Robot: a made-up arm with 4 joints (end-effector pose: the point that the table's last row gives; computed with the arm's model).
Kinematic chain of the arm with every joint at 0, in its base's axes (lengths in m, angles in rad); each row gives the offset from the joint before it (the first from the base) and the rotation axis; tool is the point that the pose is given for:
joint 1: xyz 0 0 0.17 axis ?
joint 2: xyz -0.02 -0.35 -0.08 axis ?
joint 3: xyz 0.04 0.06 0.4 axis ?
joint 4: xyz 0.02 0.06 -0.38 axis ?
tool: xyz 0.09 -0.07 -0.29
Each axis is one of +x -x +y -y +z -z.
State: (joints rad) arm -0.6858 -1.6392 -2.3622 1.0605
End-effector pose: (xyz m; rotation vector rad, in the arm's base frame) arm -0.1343 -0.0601 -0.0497 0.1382 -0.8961 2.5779
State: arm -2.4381 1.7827 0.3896 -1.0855
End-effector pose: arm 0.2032 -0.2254 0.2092 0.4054 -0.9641 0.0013
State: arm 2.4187 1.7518 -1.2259 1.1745
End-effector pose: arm 0.1979 0.0099 0.3077 0.3501 -1.5780 1.3496
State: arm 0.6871 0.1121 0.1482 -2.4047
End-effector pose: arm -0.2276 -0.2642 0.1328 0.1705 1.8259 -0.0138
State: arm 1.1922 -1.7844 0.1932 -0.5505
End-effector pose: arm 0.1277 -0.2893 0.3897 0.2454 -2.4167 0.0479
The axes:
joint 1: -y
joint 2: +y
joint 3: -z
joint 4: -y

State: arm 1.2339 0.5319 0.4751 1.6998
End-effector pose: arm 0.2023 -0.4343 0.4294 -0.2915 -2.3457 -0.5349
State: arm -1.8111 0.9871 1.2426 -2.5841
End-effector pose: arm 0.0355 -0.0946 0.0152 0.1368 -0.7789 1.2734
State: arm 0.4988 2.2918 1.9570 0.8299
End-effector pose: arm -0.0682 -0.5593 0.1926 -1.9438 0.6267 -0.5157
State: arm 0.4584 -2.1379 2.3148 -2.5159
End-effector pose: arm -0.2444 -0.1193 0.0116 1.2794 -0.0408 1.9295
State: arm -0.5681 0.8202 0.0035 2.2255
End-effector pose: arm 0.2463 -0.3007 -0.0693 -0.0035 -0.8372 0.0008
